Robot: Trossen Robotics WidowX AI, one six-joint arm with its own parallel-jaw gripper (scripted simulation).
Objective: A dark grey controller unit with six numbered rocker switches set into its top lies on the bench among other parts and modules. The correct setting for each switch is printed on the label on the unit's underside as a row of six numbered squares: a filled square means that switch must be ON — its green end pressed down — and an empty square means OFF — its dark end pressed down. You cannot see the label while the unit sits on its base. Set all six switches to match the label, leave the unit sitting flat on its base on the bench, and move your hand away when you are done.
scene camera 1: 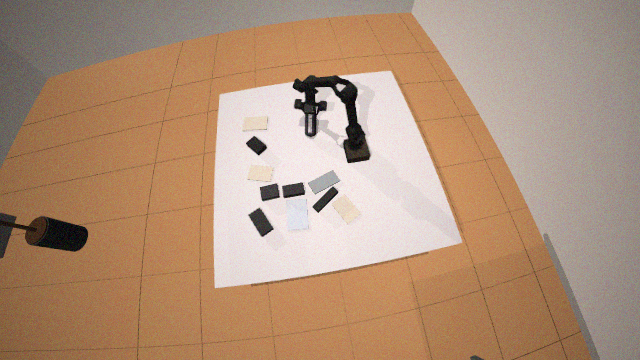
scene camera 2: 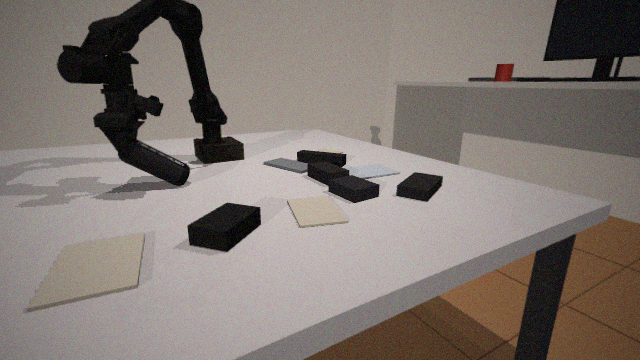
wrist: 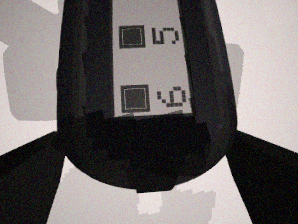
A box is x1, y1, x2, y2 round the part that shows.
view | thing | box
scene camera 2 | my gripper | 93, 84, 162, 157
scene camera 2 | dark block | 187, 202, 260, 251
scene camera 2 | thin beige piece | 287, 196, 347, 227
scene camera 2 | thin beige piece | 26, 233, 144, 311
